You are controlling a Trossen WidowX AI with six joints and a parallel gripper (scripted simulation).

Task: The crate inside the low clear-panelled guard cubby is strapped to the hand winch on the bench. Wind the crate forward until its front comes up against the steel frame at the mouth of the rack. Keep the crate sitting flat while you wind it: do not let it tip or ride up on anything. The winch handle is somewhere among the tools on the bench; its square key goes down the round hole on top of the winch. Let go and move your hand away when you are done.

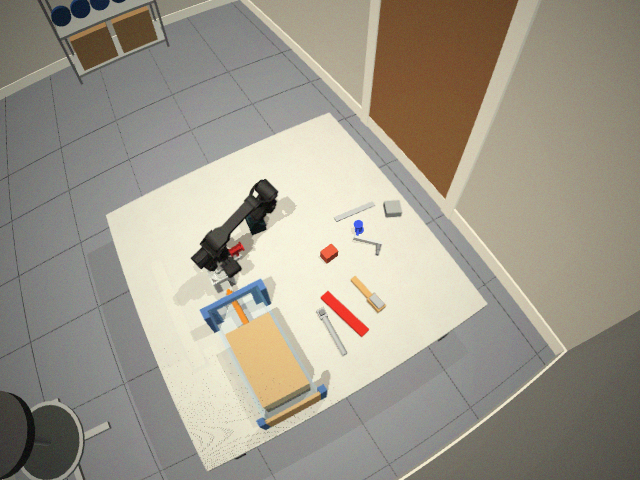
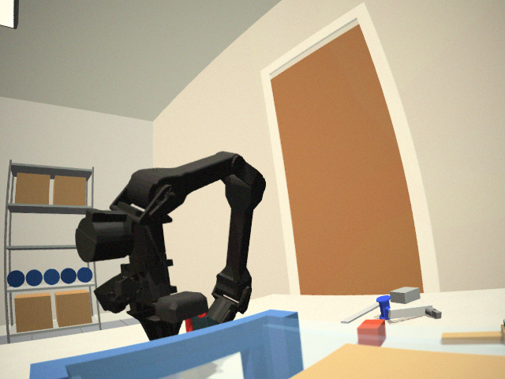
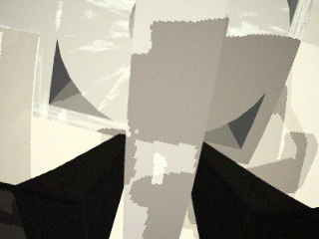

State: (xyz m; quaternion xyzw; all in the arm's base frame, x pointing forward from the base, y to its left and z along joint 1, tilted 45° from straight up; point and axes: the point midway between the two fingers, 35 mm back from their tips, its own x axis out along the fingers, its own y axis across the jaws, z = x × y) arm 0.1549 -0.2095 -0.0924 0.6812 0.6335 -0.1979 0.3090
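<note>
Right now my gripper tip is 5 cm to the right of the red grip, 5 cm below it and 1 cm past it. From my gripper tip the other things lie so: red bar: 40 cm ahead, 30 cm to the left, 8 cm below; then wooden brush: 42 cm to the left, 39 cm ahead, 7 cm below; then winch: 6 cm below, 5 cm to the right, 1 cm behind.
</note>
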